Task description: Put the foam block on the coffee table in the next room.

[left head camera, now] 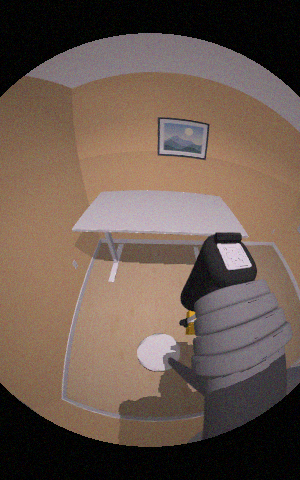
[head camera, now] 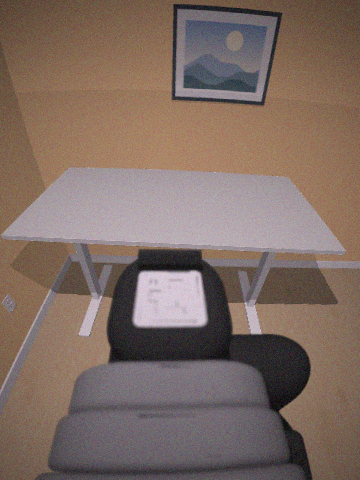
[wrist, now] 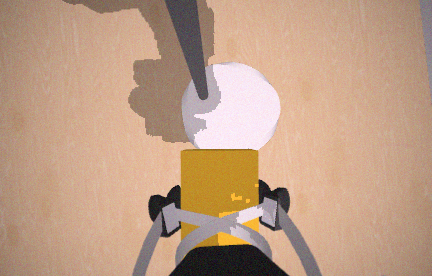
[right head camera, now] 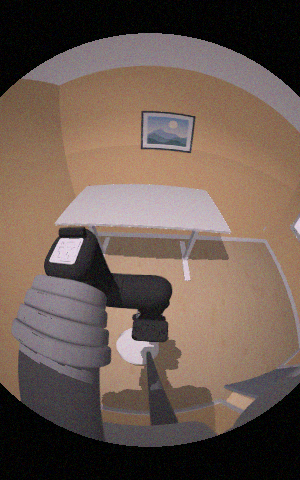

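Seen in the pictures: gripper, between the fingertips: (wrist: 218,198); robot's base, origin of its link: (left head camera: 157,351) (wrist: 228,114) (right head camera: 138,344).
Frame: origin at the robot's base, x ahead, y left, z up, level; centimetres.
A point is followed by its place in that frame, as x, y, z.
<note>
The foam block (wrist: 219,175) @(14.0, -8.4, 105.9) (left head camera: 190,327) @(14.5, -6.1, 106.0) is yellow and sits between the two fingertips in the wrist view; part of it shows beside the arm in the left head view. My gripper (wrist: 218,198) @(16.6, -8.8, 101.7) is shut on it, a black pad touching each side. The block is held above the floor, with the arm drawn in. In the right head view the fingers and block are hidden behind the dark wrist. The coffee table does not show in these views.
A white desk (head camera: 175,210) @(105.6, -3.4, 92.2) (left head camera: 155,212) @(105.2, 2.3, 92.3) (right head camera: 140,207) @(103.1, -3.5, 92.2) stands ahead against the wall, under a framed picture (head camera: 222,55) @(158.1, -27.9, 158.4). A round white disc (wrist: 245,110) @(1.1, 5.9, 18.7) (left head camera: 152,352) @(0.0, 5.7, 18.8) (right head camera: 131,347) @(-2.1, 5.3, 18.7) is low by the robot, under a dark bar (wrist: 187,45) (right head camera: 157,395).
</note>
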